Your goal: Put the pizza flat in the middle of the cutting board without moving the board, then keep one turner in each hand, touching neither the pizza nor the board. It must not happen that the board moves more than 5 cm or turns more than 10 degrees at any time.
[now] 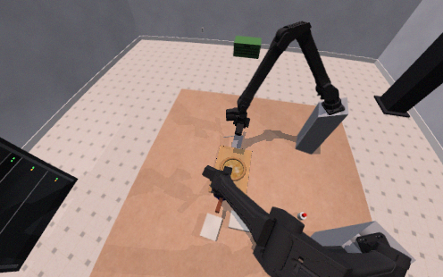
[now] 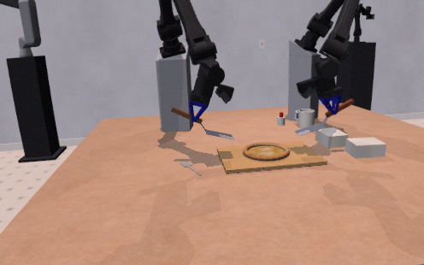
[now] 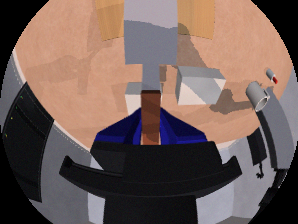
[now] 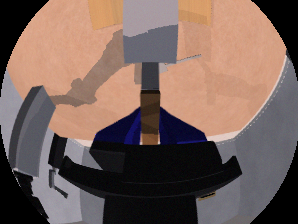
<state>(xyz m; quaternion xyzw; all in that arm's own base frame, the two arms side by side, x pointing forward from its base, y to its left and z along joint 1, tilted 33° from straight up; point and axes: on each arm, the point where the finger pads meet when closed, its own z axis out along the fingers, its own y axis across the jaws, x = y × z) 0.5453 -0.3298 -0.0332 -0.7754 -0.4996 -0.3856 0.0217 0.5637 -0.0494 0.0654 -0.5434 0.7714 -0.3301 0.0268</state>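
The turner is 3 cm to the right of my left hand and 2 cm below it. From my left hand the other things lie so: wooden cutting board: 24 cm to the right, 16 cm below, 3 cm behind; pizza: 25 cm to the right, 14 cm below, 4 cm behind; red-capped bottle: 48 cm behind, 13 cm below, 1 cm to the right.
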